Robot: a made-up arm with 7 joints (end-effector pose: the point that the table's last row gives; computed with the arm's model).
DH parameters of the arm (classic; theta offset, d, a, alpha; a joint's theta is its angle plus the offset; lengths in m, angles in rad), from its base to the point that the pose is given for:
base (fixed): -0.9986 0 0.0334 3.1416
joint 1: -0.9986 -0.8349 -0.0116 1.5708
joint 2: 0 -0.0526 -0.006 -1.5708
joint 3: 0 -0.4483 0.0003 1.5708
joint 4: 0 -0.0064 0.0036 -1.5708
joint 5: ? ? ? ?
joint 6: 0 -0.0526 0.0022 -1.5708
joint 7: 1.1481 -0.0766 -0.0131 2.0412
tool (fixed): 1.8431 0.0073 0 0
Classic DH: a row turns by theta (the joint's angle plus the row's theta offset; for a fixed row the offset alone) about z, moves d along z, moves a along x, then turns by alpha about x.
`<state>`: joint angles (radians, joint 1 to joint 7).
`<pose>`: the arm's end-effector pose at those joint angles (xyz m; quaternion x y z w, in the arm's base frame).
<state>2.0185 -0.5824 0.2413 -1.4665 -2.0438 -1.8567 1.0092</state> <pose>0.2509 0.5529 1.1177 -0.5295 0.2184 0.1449 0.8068</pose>
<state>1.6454 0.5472 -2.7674 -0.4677 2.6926 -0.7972 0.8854</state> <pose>-0.1869 -0.5435 1.5006 0.5981 0.1813 -0.6209 0.4732</pose>
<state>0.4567 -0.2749 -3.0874 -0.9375 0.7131 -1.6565 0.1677</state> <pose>0.1138 -0.1861 1.4901 0.4189 -0.2863 0.7358 0.4486</pose>
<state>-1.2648 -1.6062 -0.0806 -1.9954 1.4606 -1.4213 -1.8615</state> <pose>-0.0619 -0.2563 0.5106 0.4779 -0.4515 -0.1693 0.7343</pose>
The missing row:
joint 5: 0 -0.3625 -0.0172 1.5708
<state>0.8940 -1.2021 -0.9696 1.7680 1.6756 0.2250 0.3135</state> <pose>0.0709 0.3894 1.2111 0.1119 0.2428 -0.9015 0.3403</pose>
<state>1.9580 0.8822 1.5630 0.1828 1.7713 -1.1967 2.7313</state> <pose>-0.3217 -0.6448 1.3059 0.9338 0.1103 0.2079 0.2695</pose>
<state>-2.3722 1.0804 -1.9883 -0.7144 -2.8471 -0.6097 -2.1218</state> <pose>-0.3364 0.6708 1.1787 0.6350 -0.4440 -0.4446 0.4494</pose>
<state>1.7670 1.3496 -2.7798 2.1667 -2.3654 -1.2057 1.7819</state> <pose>0.0751 -0.1034 1.1147 -0.1693 -0.7751 -0.5428 0.2758</pose>
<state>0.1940 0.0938 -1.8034 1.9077 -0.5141 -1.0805 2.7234</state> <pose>0.1127 0.3177 1.1817 -0.1796 0.5795 -0.3699 0.7037</pose>
